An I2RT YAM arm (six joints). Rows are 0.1 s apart.
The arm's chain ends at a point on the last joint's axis. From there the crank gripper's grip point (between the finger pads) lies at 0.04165 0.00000 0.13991 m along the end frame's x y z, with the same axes.
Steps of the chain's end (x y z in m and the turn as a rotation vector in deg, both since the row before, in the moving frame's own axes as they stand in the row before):
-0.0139, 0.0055, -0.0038, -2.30, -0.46, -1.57
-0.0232, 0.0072, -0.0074, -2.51, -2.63, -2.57
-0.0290, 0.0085, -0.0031, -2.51, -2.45, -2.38
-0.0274, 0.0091, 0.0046, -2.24, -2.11, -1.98
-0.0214, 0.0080, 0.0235, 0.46, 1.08, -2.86
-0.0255, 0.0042, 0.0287, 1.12, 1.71, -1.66
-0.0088, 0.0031, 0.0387, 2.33, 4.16, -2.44
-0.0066, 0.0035, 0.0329, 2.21, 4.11, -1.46
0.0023, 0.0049, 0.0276, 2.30, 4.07, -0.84
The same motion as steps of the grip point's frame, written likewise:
-0.0150, 0.0100, -0.0036, -2.30, -0.46, -1.57
-0.0296, 0.0116, -0.0057, -2.51, -2.63, -2.57
-0.0349, 0.0131, -0.0015, -2.51, -2.45, -2.38
-0.0325, 0.0132, 0.0060, -2.24, -2.11, -1.98
-0.0189, 0.0047, 0.0227, 0.46, 1.08, -2.86
-0.0214, 0.0002, 0.0274, 1.12, 1.71, -1.66
0.0011, -0.0045, 0.0352, 2.33, 4.16, -2.44
0.0032, -0.0030, 0.0294, 2.21, 4.11, -1.46
0.0121, -0.0013, 0.0242, 2.30, 4.07, -0.84

